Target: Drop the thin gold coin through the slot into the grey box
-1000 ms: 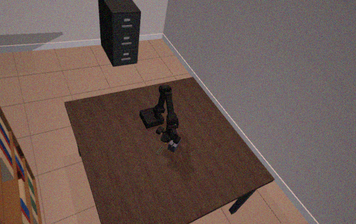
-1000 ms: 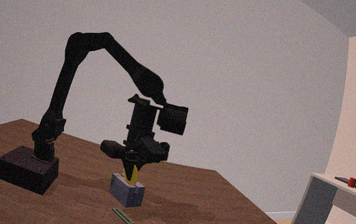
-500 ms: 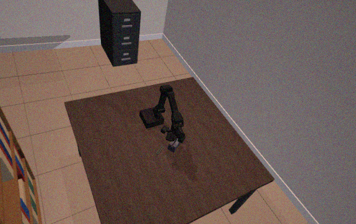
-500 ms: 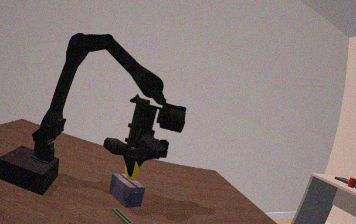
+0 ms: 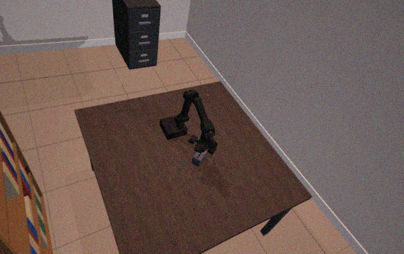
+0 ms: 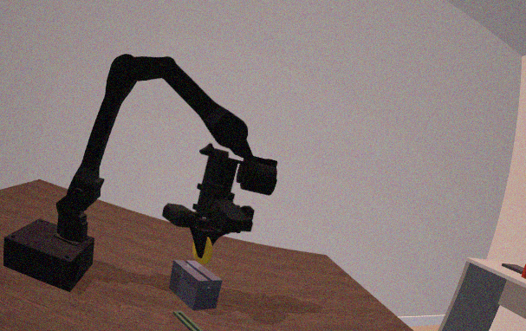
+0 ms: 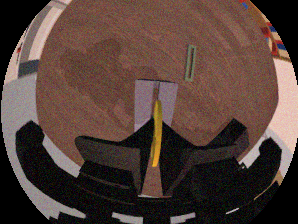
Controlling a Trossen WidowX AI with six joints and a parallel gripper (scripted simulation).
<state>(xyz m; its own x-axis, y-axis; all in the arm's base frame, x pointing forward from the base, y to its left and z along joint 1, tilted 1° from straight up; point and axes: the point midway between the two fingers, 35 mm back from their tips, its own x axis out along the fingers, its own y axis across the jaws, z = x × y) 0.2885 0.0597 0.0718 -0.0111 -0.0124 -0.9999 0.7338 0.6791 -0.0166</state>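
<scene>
The gold coin is 20 mm above my gripper tip.
</scene>
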